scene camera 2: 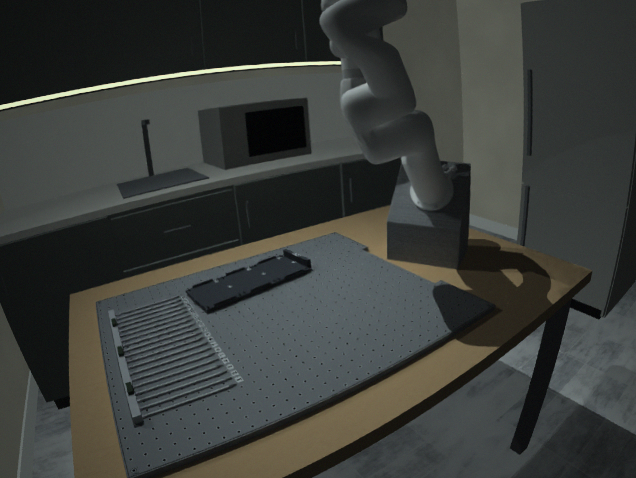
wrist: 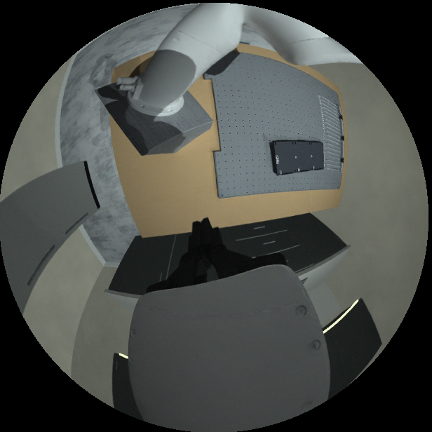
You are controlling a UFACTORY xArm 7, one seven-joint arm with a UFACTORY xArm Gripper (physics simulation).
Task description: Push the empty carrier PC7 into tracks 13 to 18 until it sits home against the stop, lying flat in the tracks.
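Places are measured from the arm's base along level axes (x ahead, y left, z up), in metres.
Where they show: arm's base, origin of its link: [scene camera 2: 432,191].
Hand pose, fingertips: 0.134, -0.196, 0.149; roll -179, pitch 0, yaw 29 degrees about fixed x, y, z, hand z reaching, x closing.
Things, the pixels of their top centre, and the offset from my fingertips, as dx, dy, dz. "pt": a spot on its surface instead. Level surfaces: height alone.
- empty carrier PC7, centre of its top: [scene camera 2: 247,272] +0.393, +0.187, -0.298
- stop bar, a spot on its surface: [scene camera 2: 123,367] pt +0.688, +0.507, -0.313
- grey perforated board, height of its surface: dz -0.328
- wooden table, height of its surface: dz -0.342
The empty carrier PC7 [scene camera 2: 249,280] [wrist: 298,157] is a dark, flat, long tray with a raised end wall at its end nearer the robot base. It lies on the perforated board, its other end close to the numbered ends of the tracks. The tracks [scene camera 2: 172,354] [wrist: 331,131] are parallel ribs, with a stop bar [scene camera 2: 123,367] along their far end. Which numbers the carrier lines up with is too small to read. My gripper [wrist: 204,229] is shut and empty, high up and away from the carrier; its fingers do not show in the scene view.
The grey perforated board [scene camera 2: 329,328] [wrist: 245,115] lies on the wooden table [scene camera 2: 359,406] [wrist: 165,195]. The robot's base block [scene camera 2: 426,236] [wrist: 160,132] stands at the table's back right. A microwave [scene camera 2: 257,131] stands on the counter behind.
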